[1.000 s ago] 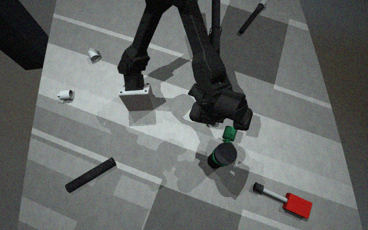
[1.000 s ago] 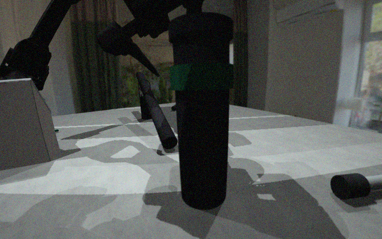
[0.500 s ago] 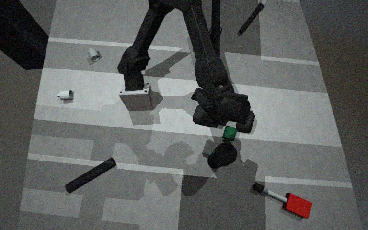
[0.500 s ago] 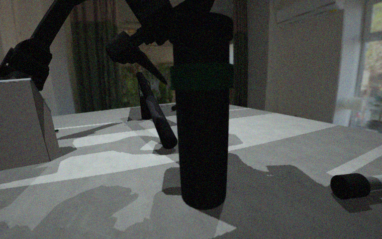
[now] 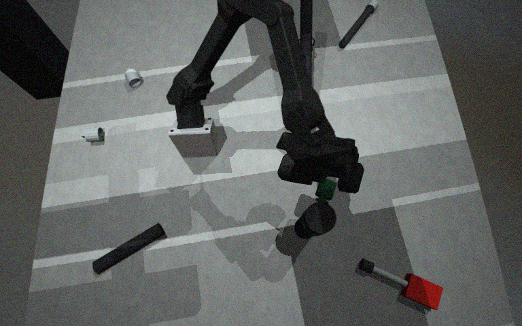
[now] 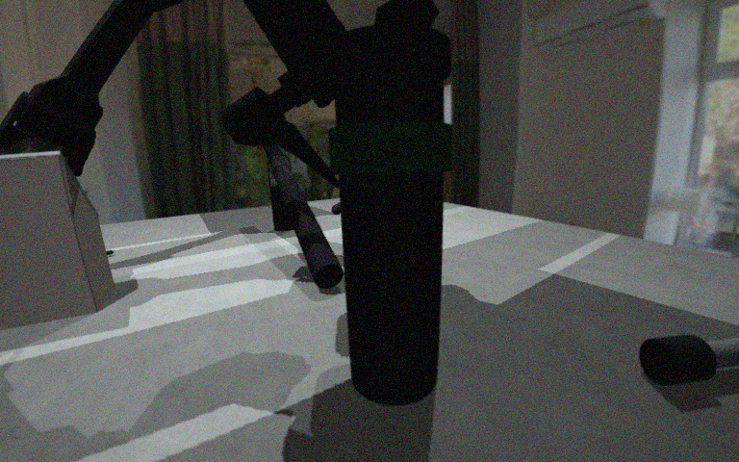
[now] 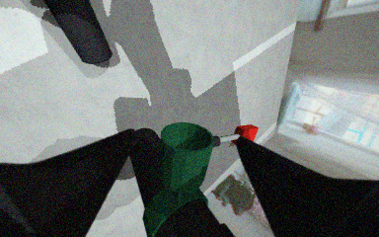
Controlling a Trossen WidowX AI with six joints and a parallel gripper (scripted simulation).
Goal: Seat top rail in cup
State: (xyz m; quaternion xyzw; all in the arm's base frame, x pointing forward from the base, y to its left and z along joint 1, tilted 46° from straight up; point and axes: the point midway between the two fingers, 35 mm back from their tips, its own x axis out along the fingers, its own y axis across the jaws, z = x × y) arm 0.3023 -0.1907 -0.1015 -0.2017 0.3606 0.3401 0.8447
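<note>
The green rail-end cup lies 20 mm behind my gripper tip, 20 mm to the right of it and 10 mm above it. Round my gripper tip: handle: 160 mm ahead, 250 mm to the right, 130 mm below; dark tube: 530 mm behind, 70 mm to the right, 130 mm below.
</note>
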